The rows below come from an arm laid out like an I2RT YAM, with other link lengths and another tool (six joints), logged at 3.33 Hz.
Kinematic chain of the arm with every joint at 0, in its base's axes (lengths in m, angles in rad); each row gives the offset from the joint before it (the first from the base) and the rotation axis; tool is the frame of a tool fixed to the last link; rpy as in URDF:
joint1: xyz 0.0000 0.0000 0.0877 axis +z
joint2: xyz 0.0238 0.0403 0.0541 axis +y
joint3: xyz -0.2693 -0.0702 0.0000 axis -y
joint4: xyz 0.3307 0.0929 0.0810 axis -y
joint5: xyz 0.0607 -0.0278 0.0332 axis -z
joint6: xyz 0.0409 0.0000 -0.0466 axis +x
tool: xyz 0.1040 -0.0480 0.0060 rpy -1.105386 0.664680 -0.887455
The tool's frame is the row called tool.
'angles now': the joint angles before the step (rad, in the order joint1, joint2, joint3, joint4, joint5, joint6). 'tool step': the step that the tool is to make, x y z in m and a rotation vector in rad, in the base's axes. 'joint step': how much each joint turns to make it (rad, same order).
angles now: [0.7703 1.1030 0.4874 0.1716 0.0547 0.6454]
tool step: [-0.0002 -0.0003 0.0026 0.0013 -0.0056 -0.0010]
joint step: [0.0011 -0.0078 0.0003 -0.0031 0.0031 -0.0018]
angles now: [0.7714 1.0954 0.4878 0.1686 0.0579 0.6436]
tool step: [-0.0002 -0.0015 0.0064 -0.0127 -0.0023 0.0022]
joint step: [-0.0012 -0.0161 0.0122 -0.0349 0.0015 -0.0111]
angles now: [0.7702 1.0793 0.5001 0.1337 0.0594 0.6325]
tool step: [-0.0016 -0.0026 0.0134 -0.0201 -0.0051 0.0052]
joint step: [0.0005 -0.0338 0.0235 -0.0665 0.0036 -0.0183]
